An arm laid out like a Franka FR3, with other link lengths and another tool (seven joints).
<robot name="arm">
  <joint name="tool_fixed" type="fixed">
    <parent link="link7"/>
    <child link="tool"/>
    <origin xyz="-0.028 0.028 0.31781" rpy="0 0.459 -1.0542"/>
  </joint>
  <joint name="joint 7" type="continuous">
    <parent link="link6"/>
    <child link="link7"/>
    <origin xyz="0.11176 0 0" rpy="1.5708 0 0"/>
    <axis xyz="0 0 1"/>
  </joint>
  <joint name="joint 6" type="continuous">
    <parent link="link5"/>
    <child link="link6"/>
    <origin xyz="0 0 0" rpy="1.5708 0 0"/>
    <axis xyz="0 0 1"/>
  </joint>
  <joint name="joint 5" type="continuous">
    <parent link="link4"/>
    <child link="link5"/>
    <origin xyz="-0.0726 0.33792 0" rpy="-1.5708 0 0"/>
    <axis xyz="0 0 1"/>
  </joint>
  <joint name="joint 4" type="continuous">
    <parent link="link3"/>
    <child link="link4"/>
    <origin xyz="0.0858 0 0" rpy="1.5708 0 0"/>
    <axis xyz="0 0 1"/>
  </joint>
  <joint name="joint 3" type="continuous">
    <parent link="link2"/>
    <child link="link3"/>
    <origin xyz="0 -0.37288 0" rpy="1.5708 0 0"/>
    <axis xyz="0 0 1"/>
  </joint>
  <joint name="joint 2" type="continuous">
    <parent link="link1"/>
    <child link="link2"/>
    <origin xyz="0 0 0" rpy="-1.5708 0 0"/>
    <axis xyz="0 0 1"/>
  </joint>
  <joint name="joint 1" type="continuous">
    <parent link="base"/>
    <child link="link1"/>
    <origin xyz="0 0 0.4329" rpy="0 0 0"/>
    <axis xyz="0 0 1"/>
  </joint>
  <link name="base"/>
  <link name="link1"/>
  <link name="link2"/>
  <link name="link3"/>
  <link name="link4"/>
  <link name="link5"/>
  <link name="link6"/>
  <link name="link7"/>
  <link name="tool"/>
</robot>
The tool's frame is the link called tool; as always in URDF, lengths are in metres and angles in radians. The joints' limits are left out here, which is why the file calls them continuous.
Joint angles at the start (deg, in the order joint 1, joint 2, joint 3, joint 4, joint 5, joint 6, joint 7):
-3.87 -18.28 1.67 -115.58 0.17 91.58 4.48
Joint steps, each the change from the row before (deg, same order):
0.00 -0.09 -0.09 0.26 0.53 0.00 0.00
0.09 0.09 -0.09 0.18 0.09 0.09 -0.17
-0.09 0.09 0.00 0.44 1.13 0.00 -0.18
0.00 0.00 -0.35 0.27 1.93 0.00 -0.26
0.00 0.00 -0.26 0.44 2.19 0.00 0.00
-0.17 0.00 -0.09 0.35 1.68 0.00 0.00
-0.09 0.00 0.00 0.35 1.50 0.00 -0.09
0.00 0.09 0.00 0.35 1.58 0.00 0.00
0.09 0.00 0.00 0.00 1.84 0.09 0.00
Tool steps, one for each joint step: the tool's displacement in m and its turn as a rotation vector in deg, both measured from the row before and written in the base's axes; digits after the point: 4 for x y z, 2 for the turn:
0.0012 0.0023 0.0021 0.54 -0.37 -0.15
0.0017 0.0003 0.0007 0.13 -0.19 0.16
0.0026 0.0055 0.0021 1.12 -0.40 -0.04
0.0018 0.0082 0.0014 2.03 -0.38 -0.29
0.0027 0.0103 0.0031 2.23 -0.56 -0.47
0.0022 0.0075 0.0028 1.68 -0.44 -0.42
0.0023 0.0075 0.0030 1.48 -0.45 -0.14
0.0024 0.0086 0.0027 1.56 -0.35 -0.14
0.0012 0.0106 0.0013 1.82 -0.20 -0.08

